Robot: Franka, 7 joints.
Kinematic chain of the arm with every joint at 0, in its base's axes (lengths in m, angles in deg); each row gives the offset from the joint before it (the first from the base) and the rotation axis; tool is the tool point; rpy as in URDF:
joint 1: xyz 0 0 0.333 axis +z
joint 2: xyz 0 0 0 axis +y
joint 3: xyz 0 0 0.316 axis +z
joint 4: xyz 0.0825 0 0 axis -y
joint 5: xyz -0.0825 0 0.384 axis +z
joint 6: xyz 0 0 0 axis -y
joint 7: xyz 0.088 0 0 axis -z
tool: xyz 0 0 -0.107 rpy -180 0 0
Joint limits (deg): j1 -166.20..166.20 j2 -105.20..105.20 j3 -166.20..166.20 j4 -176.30..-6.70 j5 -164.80..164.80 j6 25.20..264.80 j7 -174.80..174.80
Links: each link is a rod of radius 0.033 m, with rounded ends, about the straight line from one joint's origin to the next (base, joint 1, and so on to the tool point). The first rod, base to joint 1, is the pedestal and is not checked.
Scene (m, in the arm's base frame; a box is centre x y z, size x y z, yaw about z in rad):
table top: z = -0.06
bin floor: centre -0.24 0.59 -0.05 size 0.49 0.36 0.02 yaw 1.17
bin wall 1: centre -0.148 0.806 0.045 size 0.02 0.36 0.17 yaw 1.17
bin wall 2: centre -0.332 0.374 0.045 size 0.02 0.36 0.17 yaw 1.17
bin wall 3: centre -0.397 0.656 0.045 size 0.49 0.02 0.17 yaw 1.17
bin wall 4: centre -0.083 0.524 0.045 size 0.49 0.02 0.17 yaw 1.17
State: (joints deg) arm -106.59 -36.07 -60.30 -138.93 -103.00 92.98 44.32
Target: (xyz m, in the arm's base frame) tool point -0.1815 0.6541 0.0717
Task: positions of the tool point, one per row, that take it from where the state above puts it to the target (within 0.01 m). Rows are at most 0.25 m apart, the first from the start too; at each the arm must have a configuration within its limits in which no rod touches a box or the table.
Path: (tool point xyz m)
1: -0.4904 0.2315 0.4548
2: -0.4384 0.4348 0.3881
3: -0.3274 0.5872 0.2500
4: -0.1815 0.6541 0.0717

